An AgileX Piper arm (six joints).
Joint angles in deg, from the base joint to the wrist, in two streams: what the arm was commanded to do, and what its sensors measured. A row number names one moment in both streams.
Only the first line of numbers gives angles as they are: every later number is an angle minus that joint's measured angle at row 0.
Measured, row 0:
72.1, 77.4, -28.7, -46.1, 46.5, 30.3
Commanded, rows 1 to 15:
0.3, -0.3, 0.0, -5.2, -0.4, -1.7
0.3, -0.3, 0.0, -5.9, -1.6, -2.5
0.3, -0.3, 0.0, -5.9, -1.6, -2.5
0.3, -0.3, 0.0, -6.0, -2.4, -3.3
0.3, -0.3, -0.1, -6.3, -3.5, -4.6
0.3, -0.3, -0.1, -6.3, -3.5, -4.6
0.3, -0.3, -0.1, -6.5, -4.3, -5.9
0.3, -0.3, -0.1, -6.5, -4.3, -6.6
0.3, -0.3, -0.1, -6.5, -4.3, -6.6
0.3, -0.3, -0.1, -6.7, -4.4, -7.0
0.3, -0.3, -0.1, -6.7, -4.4, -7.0
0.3, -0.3, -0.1, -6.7, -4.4, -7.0
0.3, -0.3, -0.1, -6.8, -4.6, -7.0
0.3, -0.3, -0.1, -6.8, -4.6, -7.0
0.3, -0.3, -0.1, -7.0, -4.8, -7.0
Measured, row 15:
0.0, 0.0, 0.0, -3.5, -5.5, -6.5
